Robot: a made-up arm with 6 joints.
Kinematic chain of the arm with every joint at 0, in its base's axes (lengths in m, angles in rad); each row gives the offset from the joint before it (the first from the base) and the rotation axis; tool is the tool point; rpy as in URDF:
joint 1: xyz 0 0 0.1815 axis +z
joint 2: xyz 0 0 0 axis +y
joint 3: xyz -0.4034 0 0.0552 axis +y
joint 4: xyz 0.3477 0 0.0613 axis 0.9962 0 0.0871
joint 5: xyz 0 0 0 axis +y
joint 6: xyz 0.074 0 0.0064 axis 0.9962 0 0.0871
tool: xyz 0 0 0 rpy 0 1.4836 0
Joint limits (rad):
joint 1: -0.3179..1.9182
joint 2: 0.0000..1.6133
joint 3: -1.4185..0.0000
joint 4: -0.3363..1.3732
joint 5: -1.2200..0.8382
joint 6: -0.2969..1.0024
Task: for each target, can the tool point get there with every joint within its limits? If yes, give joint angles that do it. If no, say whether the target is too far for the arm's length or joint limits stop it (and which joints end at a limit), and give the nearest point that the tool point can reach.
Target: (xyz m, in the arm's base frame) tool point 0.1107 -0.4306 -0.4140
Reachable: no: joint limits stop it (at a limit: joint 1, joint 2, joint 4) | nearest point 0.1230 -0.0789 0.1702 | short by 0.682 m
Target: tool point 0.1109 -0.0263 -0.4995
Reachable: no: joint limits stop it (at a limit: joint 2, joint 3) | nearest point 0.1151 -0.0273 0.1579 | short by 0.657 m
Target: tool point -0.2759 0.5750 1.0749
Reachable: no: too far | nearest point -0.1373 0.3525 0.7140 | short by 0.446 m
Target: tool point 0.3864 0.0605 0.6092
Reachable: yes | joints 0.2544 1.3992 -1.1771 0.7209 -0.9119 0.1603
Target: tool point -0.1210 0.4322 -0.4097
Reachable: no: joint limits stop it (at a limit: joint 2) | nearest point -0.0604 0.2157 0.1827 | short by 0.634 m
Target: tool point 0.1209 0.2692 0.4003
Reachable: yes | joints 1.0706 1.2416 -0.7087 0.6045 0.5768 0.0499
